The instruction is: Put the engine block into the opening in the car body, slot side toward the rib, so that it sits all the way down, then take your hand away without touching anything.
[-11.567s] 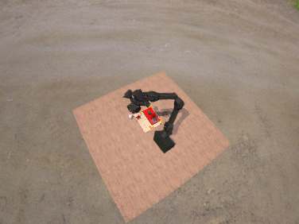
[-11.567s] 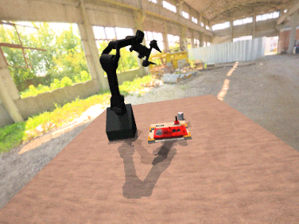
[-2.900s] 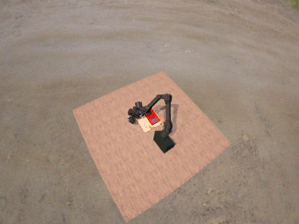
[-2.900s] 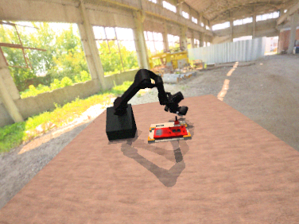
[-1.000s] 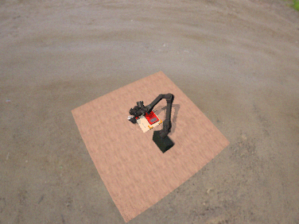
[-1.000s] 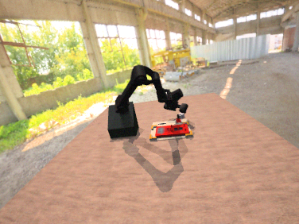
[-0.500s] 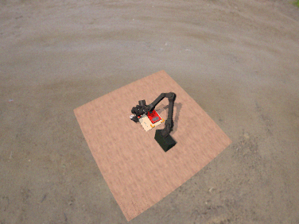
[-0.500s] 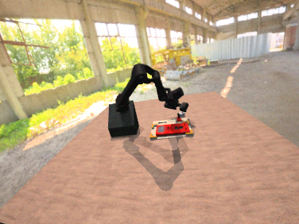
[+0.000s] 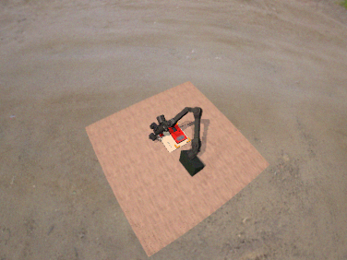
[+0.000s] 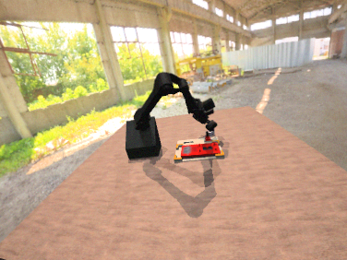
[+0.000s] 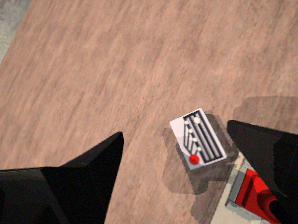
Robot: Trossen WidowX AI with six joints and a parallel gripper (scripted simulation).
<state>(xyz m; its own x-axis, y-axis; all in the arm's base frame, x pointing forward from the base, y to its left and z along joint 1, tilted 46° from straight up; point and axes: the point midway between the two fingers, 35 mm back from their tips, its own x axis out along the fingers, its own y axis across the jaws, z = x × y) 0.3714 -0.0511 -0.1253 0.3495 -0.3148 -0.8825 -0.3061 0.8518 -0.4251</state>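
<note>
My gripper tip is 20 mm to the left of the engine block and 40 mm above it. From my gripper tip the other things lie so: cream base plate (110 mm behind, 170 mm to the right, 40 mm below).
</note>
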